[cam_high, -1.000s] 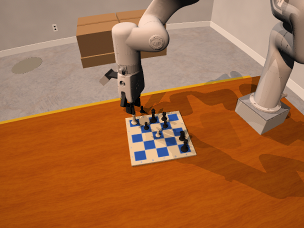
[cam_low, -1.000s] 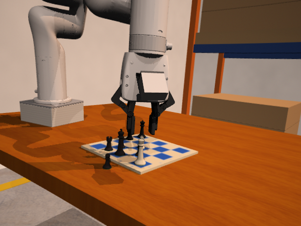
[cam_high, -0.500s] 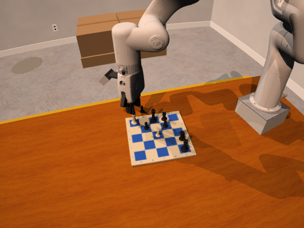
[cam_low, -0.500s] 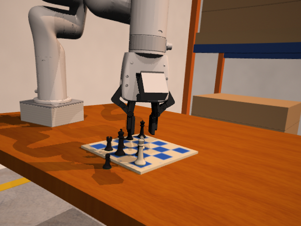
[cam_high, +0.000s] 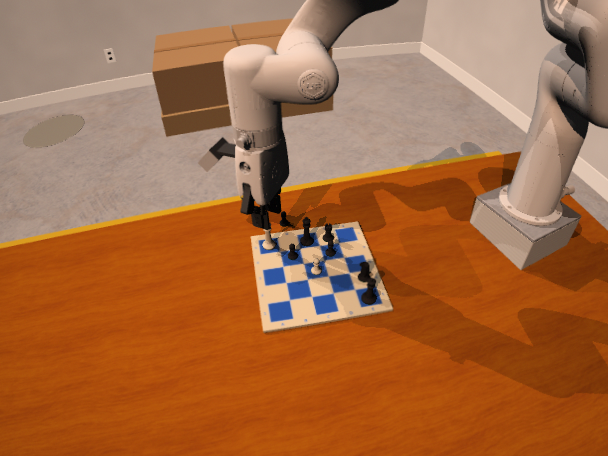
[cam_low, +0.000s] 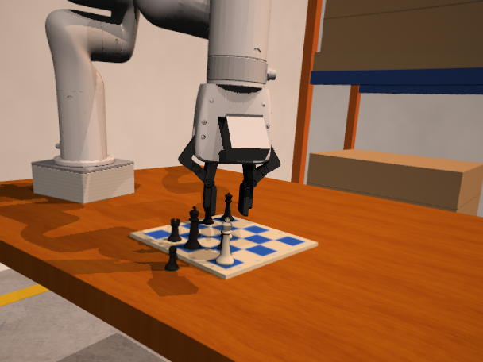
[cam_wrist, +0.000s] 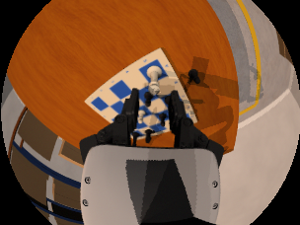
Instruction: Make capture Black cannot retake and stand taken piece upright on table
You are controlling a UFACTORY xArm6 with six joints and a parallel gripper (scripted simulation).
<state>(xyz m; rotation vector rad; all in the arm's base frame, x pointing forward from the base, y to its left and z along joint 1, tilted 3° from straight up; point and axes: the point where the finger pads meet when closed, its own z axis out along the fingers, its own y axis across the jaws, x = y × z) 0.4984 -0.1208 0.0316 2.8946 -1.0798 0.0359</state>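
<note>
Right now my hand is 60 mm above the tall white piece. Round my hand: white pawn: 60 mm behind, 90 mm to the left, 70 mm below; blue-and-cream chessboard: 60 mm behind, 90 mm to the left, 90 mm below; black tall piece: 70 mm behind, 10 mm to the left, 60 mm below.
</note>
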